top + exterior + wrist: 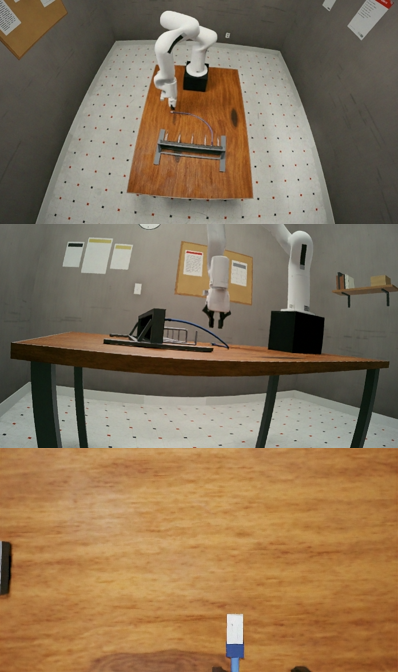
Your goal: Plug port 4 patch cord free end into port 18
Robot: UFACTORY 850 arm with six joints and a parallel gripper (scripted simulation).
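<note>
My hand is 20 mm to the left of the plug and 90 mm above it.
</note>
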